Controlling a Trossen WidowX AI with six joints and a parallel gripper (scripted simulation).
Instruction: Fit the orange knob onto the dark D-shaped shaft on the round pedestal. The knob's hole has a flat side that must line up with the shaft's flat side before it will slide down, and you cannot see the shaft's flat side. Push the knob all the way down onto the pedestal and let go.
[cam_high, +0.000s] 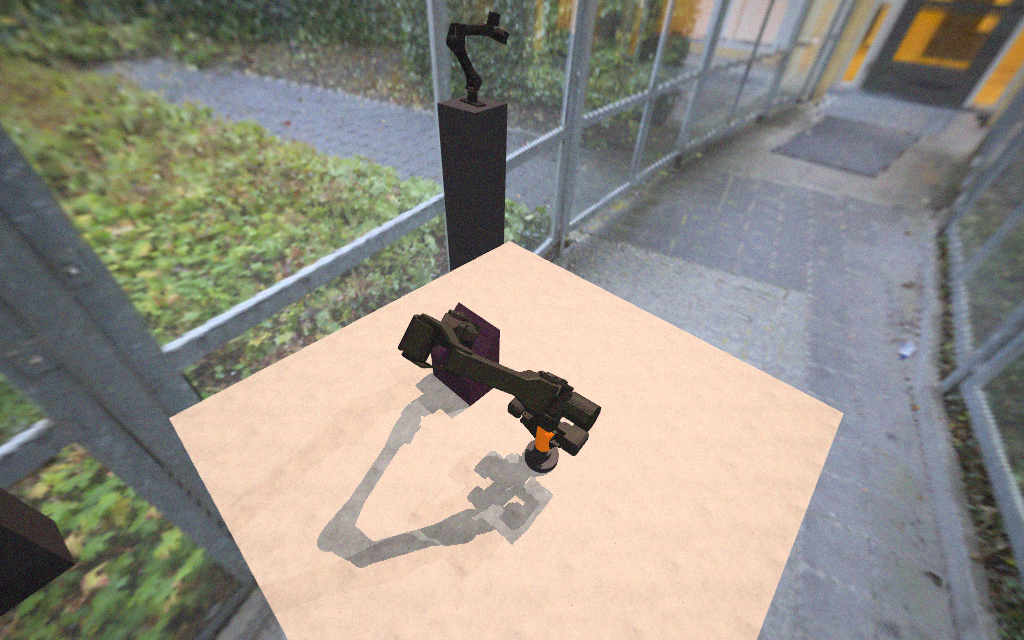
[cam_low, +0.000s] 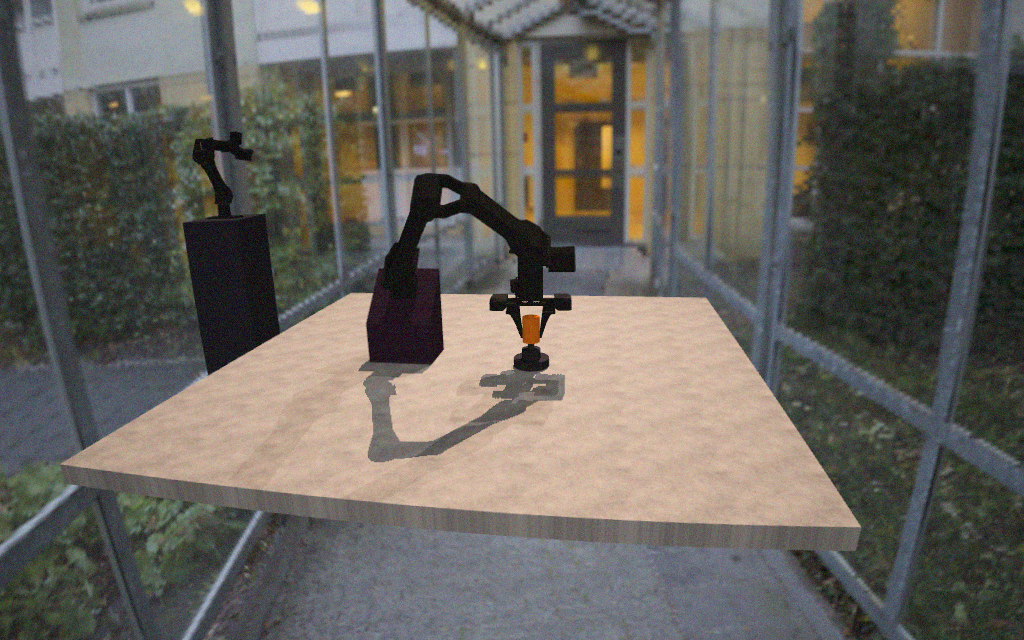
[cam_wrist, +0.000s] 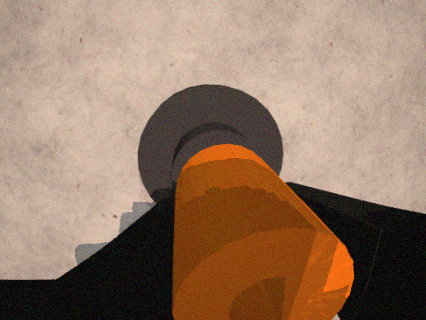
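Now: the orange knob 2 cm above my gripper tip. The rest, counted from my gripper tip: pedestal: 4 cm below.
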